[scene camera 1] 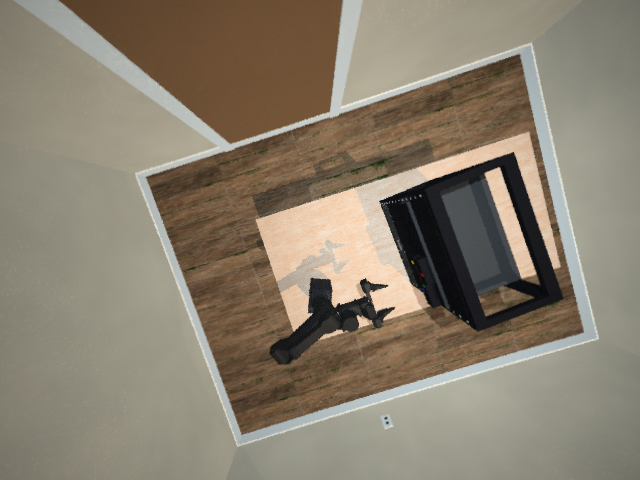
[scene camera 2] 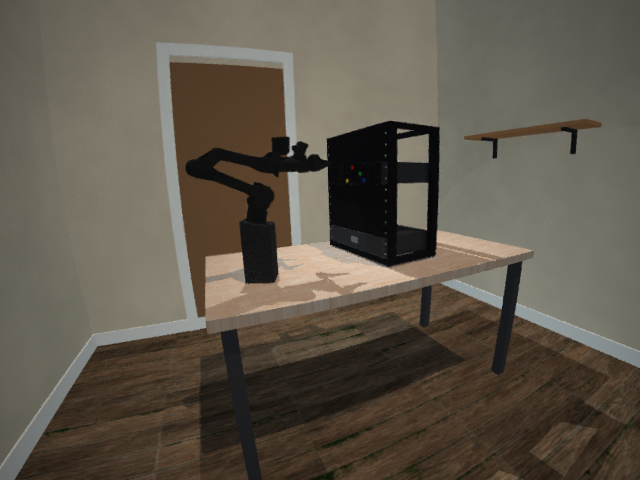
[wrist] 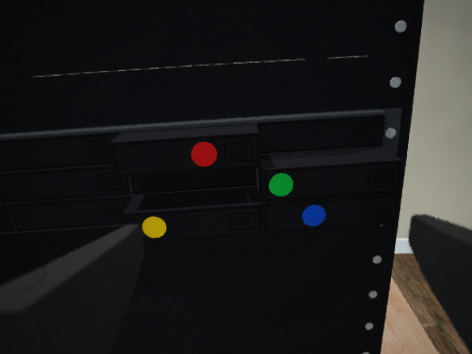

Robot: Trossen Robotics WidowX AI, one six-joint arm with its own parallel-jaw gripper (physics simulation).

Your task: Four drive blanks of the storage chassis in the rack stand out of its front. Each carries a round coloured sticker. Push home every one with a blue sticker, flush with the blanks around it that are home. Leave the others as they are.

Labels:
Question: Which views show the black rack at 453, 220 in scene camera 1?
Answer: Scene camera 1, scene camera 2 and the wrist view: all of them.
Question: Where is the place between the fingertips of the gripper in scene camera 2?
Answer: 326, 164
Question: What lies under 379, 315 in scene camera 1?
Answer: The gripper.

